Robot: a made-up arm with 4 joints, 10 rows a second.
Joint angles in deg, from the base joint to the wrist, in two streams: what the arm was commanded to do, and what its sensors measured. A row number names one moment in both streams.
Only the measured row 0 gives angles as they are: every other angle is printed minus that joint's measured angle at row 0.
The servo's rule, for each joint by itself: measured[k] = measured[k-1] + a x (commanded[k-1-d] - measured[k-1]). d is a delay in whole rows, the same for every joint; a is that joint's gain. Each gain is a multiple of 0.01, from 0.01 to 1. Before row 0 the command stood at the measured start. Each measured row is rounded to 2 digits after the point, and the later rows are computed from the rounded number. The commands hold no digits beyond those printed.
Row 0, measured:
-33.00, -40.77, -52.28, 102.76
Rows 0 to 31, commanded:
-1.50, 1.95, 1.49, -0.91
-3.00, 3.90, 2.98, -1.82
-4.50, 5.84, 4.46, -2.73
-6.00, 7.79, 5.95, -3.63
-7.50, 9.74, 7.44, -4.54
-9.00, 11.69, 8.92, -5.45
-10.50, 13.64, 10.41, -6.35
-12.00, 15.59, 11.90, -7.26
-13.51, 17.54, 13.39, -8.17
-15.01, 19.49, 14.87, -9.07
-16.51, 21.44, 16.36, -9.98
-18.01, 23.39, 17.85, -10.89
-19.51, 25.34, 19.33, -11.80
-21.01, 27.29, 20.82, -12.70
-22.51, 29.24, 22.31, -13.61
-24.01, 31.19, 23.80, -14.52
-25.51, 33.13, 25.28, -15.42
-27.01, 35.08, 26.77, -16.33
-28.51, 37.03, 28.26, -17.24
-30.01, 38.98, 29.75, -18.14
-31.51, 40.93, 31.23, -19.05
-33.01, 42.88, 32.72, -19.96
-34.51, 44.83, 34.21, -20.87
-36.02, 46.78, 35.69, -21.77
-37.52, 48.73, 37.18, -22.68
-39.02, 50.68, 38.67, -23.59
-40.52, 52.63, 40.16, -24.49
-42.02, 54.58, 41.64, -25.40
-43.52, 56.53, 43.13, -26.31
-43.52, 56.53, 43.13, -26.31
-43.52, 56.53, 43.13, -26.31
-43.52, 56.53, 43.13, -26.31
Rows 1 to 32, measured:
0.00, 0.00, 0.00, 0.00
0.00, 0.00, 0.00, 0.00
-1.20, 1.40, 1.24, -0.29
-2.64, 3.20, 2.68, -0.78
-4.13, 5.10, 4.16, -1.40
-5.63, 7.04, 5.65, -2.11
-7.13, 8.98, 7.14, -2.89
-8.63, 10.93, 8.62, -3.71
-10.13, 12.88, 10.11, -4.55
-11.63, 14.83, 11.60, -5.42
-13.13, 16.78, 13.09, -6.30
-14.63, 18.73, 14.57, -7.19
-16.13, 20.68, 16.06, -8.08
-17.63, 22.63, 17.55, -8.98
-19.13, 24.58, 19.03, -9.88
-20.63, 26.53, 20.52, -10.78
-22.13, 28.48, 22.01, -11.69
-23.63, 30.43, 23.50, -12.60
-25.13, 32.37, 24.98, -13.50
-26.63, 34.32, 26.47, -14.41
-28.13, 36.27, 27.96, -15.32
-29.63, 38.22, 29.45, -16.22
-31.13, 40.17, 30.93, -17.13
-32.63, 42.12, 32.42, -18.04
-34.13, 44.07, 33.91, -18.95
-35.64, 46.02, 35.39, -19.85
-37.14, 47.97, 36.88, -20.76
-38.64, 49.92, 38.37, -21.67
-40.14, 51.87, 39.86, -22.57
-41.64, 53.82, 41.34, -23.48
-43.14, 55.77, 42.83, -24.39
-43.44, 56.32, 43.08, -25.00
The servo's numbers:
d 2
a 0.80 0.72 0.83 0.32

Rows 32 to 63, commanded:
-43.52, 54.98, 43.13, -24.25
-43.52, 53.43, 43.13, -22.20
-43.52, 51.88, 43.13, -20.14
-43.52, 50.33, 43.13, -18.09
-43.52, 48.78, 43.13, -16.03
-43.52, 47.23, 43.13, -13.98
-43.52, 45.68, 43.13, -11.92
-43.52, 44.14, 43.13, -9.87
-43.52, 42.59, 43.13, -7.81
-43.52, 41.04, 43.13, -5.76
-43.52, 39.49, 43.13, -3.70
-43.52, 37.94, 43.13, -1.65
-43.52, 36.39, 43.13, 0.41
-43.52, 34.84, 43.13, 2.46
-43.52, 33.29, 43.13, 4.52
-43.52, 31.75, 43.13, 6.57
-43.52, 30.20, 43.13, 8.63
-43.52, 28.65, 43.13, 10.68
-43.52, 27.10, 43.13, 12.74
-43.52, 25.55, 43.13, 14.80
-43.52, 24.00, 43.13, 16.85
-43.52, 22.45, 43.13, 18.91
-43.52, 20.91, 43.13, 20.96
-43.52, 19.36, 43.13, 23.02
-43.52, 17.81, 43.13, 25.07
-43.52, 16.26, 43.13, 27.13
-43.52, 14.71, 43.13, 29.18
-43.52, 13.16, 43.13, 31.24
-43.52, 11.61, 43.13, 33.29
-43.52, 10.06, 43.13, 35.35
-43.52, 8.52, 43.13, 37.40
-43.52, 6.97, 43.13, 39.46
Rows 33 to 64, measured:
-43.50, 56.47, 43.12, -25.42
-43.52, 56.51, 43.13, -25.70
-43.52, 55.41, 43.13, -25.24
-43.52, 53.98, 43.13, -24.27
-43.52, 52.47, 43.13, -22.95
-43.52, 50.93, 43.13, -21.39
-43.52, 49.38, 43.13, -19.67
-43.52, 47.83, 43.13, -17.85
-43.52, 46.28, 43.13, -15.95
-43.52, 44.74, 43.13, -14.00
-43.52, 43.19, 43.13, -12.02
-43.52, 41.64, 43.13, -10.02
-43.52, 40.09, 43.13, -8.00
-43.52, 38.54, 43.13, -5.97
-43.52, 36.99, 43.13, -3.93
-43.52, 35.44, 43.13, -1.89
-43.52, 33.89, 43.13, 0.16
-43.52, 32.35, 43.13, 2.21
-43.52, 30.80, 43.13, 4.26
-43.52, 29.25, 43.13, 6.31
-43.52, 27.70, 43.13, 8.37
-43.52, 26.15, 43.13, 10.43
-43.52, 24.60, 43.13, 12.48
-43.52, 23.05, 43.13, 14.54
-43.52, 21.51, 43.13, 16.59
-43.52, 19.96, 43.13, 18.65
-43.52, 18.41, 43.13, 20.70
-43.52, 16.86, 43.13, 22.76
-43.52, 15.31, 43.13, 24.81
-43.52, 13.76, 43.13, 26.87
-43.52, 12.21, 43.13, 28.92
-43.52, 10.66, 43.13, 30.98

